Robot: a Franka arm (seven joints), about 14 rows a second.
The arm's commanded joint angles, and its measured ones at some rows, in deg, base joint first. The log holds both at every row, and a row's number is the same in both.
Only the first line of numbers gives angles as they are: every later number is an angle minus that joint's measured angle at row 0.
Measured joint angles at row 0: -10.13 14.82 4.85 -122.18 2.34 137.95 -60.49
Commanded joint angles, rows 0 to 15: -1.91 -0.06 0.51 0.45 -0.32 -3.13 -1.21; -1.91 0.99 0.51 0.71 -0.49 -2.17 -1.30; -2.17 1.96 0.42 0.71 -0.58 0.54 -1.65; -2.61 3.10 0.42 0.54 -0.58 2.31 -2.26; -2.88 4.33 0.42 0.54 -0.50 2.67 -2.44; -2.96 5.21 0.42 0.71 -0.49 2.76 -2.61; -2.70 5.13 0.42 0.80 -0.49 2.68 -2.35; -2.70 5.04 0.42 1.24 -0.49 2.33 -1.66; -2.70 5.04 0.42 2.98 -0.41 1.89 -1.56; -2.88 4.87 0.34 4.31 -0.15 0.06 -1.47; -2.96 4.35 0.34 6.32 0.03 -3.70 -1.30; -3.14 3.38 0.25 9.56 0.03 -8.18 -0.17; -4.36 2.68 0.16 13.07 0.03 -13.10 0.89; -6.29 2.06 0.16 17.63 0.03 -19.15 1.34; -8.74 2.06 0.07 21.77 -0.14 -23.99 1.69; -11.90 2.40 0.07 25.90 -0.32 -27.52 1.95
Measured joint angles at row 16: -5.97 2.46 -0.51 18.00 -0.03 -19.67 1.45
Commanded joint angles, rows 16 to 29: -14.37 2.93 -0.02 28.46 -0.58 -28.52 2.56; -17.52 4.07 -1.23 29.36 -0.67 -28.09 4.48; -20.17 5.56 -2.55 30.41 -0.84 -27.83 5.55; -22.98 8.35 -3.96 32.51 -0.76 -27.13 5.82; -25.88 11.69 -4.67 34.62 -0.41 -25.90 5.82; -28.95 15.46 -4.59 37.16 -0.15 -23.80 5.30; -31.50 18.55 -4.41 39.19 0.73 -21.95 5.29; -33.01 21.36 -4.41 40.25 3.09 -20.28 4.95; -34.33 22.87 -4.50 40.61 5.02 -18.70 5.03; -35.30 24.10 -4.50 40.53 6.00 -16.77 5.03; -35.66 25.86 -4.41 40.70 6.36 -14.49 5.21; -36.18 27.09 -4.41 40.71 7.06 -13.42 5.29; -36.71 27.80 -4.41 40.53 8.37 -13.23 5.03; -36.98 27.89 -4.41 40.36 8.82 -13.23 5.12
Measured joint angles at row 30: -35.93 27.06 -5.19 38.60 7.02 -12.77 4.33
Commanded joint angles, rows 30 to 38: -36.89 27.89 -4.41 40.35 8.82 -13.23 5.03; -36.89 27.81 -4.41 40.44 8.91 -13.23 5.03; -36.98 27.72 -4.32 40.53 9.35 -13.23 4.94; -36.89 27.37 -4.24 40.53 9.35 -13.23 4.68; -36.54 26.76 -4.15 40.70 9.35 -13.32 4.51; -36.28 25.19 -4.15 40.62 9.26 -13.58 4.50; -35.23 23.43 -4.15 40.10 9.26 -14.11 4.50; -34.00 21.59 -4.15 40.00 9.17 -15.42 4.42; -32.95 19.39 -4.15 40.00 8.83 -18.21 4.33
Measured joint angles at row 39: -34.94 24.65 -4.04 41.35 8.18 -14.18 4.59
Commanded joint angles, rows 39 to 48: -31.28 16.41 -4.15 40.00 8.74 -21.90 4.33; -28.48 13.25 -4.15 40.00 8.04 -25.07 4.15; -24.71 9.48 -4.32 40.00 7.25 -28.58 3.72; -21.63 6.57 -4.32 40.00 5.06 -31.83 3.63; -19.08 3.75 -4.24 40.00 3.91 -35.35 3.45; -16.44 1.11 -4.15 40.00 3.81 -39.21 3.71; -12.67 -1.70 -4.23 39.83 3.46 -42.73 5.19; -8.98 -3.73 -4.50 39.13 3.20 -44.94 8.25; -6.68 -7.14 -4.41 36.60 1.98 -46.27 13.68; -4.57 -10.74 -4.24 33.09 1.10 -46.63 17.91
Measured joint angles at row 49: -8.39 -3.91 -3.24 40.77 3.10 -46.26 12.12
